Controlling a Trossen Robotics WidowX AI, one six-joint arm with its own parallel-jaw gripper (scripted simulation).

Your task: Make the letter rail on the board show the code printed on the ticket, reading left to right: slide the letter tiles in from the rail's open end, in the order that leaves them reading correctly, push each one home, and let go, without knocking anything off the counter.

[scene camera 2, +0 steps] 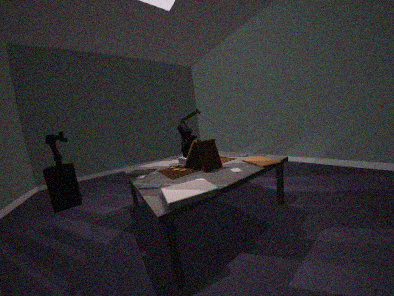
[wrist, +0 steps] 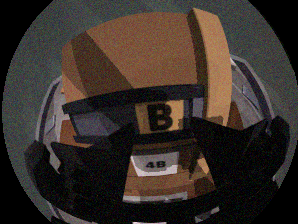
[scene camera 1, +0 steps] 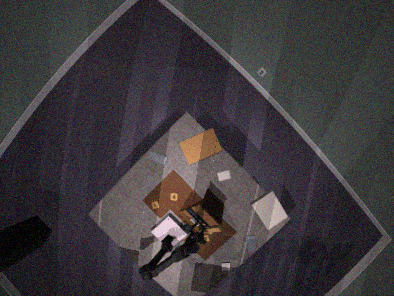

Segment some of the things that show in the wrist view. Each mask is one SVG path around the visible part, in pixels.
The gripper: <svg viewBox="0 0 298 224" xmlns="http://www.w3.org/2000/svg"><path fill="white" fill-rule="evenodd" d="M51 217L52 224L68 224L68 222L61 221L60 218L55 216ZM290 127L281 116L274 117L270 123L273 135L269 136L265 132L269 119L238 131L190 117L190 127L216 190L162 204L122 202L133 152L133 123L88 148L53 141L51 147L61 163L57 171L49 163L51 152L39 140L29 145L24 161L29 179L41 196L80 220L97 224L250 224L277 193L273 176L285 161ZM220 209L220 212L212 214L206 220L200 222L194 220L198 214L209 212L217 206Z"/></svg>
A tan letter tile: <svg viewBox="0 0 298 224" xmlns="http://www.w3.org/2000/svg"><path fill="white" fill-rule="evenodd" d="M184 99L134 103L136 104L140 135L180 131L182 129L182 115L184 115L184 111L182 111L182 101Z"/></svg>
A white ticket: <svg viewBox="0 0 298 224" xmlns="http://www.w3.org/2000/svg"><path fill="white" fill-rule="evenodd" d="M178 152L162 153L162 155L130 156L130 161L132 161L134 168L136 168L138 176L170 175L170 173L177 173Z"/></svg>
